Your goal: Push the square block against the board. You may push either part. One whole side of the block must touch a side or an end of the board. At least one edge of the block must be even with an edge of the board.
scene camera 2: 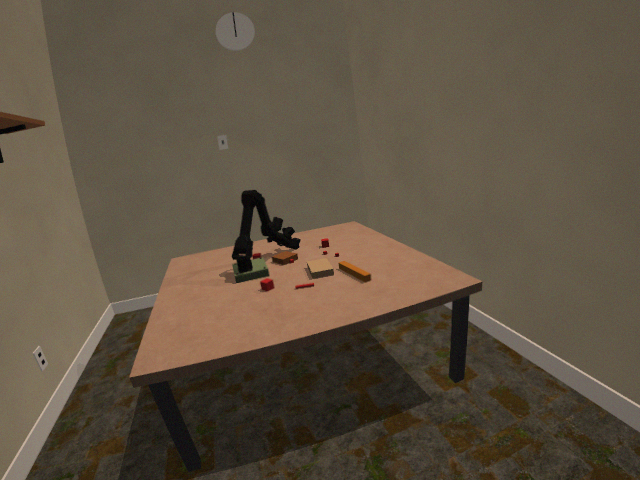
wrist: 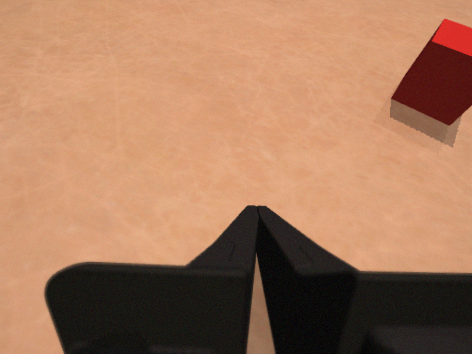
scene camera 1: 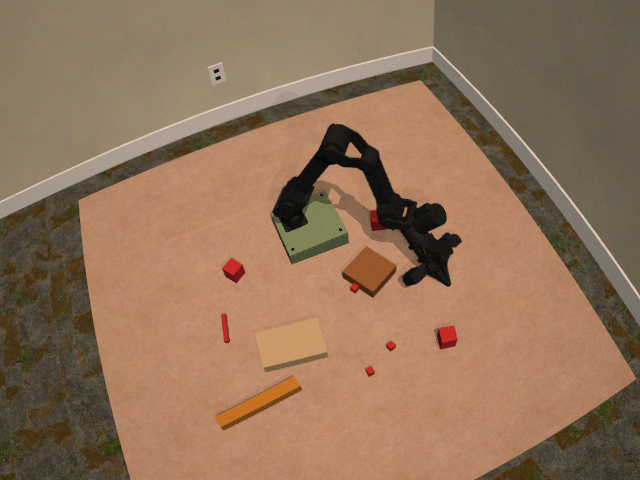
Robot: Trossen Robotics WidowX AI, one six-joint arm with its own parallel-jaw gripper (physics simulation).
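Pixels of known places: gripper, fingertip midpoint: point(scene camera 2: 299, 247) point(wrist: 255, 215) point(scene camera 1: 449, 285); arm's base, origin of the base link: point(scene camera 2: 245, 269) point(scene camera 1: 293, 219).
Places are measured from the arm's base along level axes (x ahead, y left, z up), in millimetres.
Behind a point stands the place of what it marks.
Note:
The square block point(scene camera 1: 369, 269) @[y 117, x 228, z -10 mm] point(scene camera 2: 284, 257) @[y 80, x 217, z -10 mm] is brown and lies flat in front of the arm's base, to the right in scene camera 1. The board point(scene camera 1: 291, 343) @[y -140, x 338, z -10 mm] point(scene camera 2: 320, 267) @[y -176, x 327, z -10 mm] is tan and rectangular and lies flat, nearer the camera and to the left in that view. A wide gap separates them, and their sides stand at different angles. My gripper point(scene camera 1: 447, 282) @[y 291, x 353, z -38 mm] point(scene camera 2: 296, 243) @[y 291, x 353, z -38 mm] point(wrist: 255, 215) @[y 291, x 353, z -38 mm] is shut and empty, to the right of the block in scene camera 1. Its fingertips look a little above the table. Neither block nor board shows in the wrist view.
A small red cube point(scene camera 1: 354, 287) @[y 64, x 251, z -25 mm] sits at the block's near left side. Larger red cubes point(scene camera 1: 447, 336) @[y 202, x 493, z -1 mm] point(scene camera 1: 233, 270) @[y -202, x 83, z -2 mm] point(scene camera 1: 377, 220) @[y 202, x 103, z -2 mm], two small ones point(scene camera 1: 390, 345) @[y 74, x 440, z -26 mm] point(scene camera 1: 370, 370) @[y 3, x 479, z -25 mm] and a red rod point(scene camera 1: 225, 328) @[y -278, x 221, z -28 mm] lie around. An orange bar point(scene camera 1: 258, 403) @[y -272, x 455, z -11 mm] point(scene camera 2: 354, 271) @[y -306, x 439, z -14 mm] lies beyond the board.

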